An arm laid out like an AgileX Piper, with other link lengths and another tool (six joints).
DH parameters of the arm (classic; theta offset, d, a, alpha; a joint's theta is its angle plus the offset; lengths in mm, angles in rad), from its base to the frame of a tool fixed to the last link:
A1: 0 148.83 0 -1.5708
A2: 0.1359 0 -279.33 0
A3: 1.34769 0 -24.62 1.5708
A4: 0 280.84 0 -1.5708
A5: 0 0 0 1.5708
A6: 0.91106 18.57 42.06 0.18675
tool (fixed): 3.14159 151.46 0 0
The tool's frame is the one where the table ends.
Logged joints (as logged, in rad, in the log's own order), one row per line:
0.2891 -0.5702 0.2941 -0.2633 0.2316 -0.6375
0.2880 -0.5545 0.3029 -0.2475 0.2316 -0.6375
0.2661 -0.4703 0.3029 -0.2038 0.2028 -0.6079
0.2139 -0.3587 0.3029 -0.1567 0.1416 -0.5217
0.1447 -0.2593 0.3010 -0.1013 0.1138 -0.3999
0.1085 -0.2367 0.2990 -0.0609 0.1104 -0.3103
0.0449 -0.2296 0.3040 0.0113 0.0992 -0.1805
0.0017 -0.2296 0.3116 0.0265 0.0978 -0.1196
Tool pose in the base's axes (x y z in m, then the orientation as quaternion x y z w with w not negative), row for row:
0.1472 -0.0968 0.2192 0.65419 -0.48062 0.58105 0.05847
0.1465 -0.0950 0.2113 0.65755 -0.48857 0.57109 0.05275
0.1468 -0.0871 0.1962 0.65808 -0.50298 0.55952 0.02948
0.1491 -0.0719 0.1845 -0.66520 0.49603 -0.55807 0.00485
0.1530 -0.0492 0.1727 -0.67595 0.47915 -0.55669 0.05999
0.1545 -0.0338 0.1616 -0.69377 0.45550 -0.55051 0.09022
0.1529 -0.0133 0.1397 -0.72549 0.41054 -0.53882 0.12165
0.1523 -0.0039 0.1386 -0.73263 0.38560 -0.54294 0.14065
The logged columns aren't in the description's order. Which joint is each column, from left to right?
Columns, left to right: A2, A6, A5, A3, A4, A1.
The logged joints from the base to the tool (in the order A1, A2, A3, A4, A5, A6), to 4 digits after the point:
-0.6375 0.2891 -0.2633 0.2316 0.2941 -0.5702
-0.6375 0.2880 -0.2475 0.2316 0.3029 -0.5545
-0.6079 0.2661 -0.2038 0.2028 0.3029 -0.4703
-0.5217 0.2139 -0.1567 0.1416 0.3029 -0.3587
-0.3999 0.1447 -0.1013 0.1138 0.3010 -0.2593
-0.3103 0.1085 -0.0609 0.1104 0.2990 -0.2367
-0.1805 0.0449 0.0113 0.0992 0.3040 -0.2296
-0.1196 0.0017 0.0265 0.0978 0.3116 -0.2296

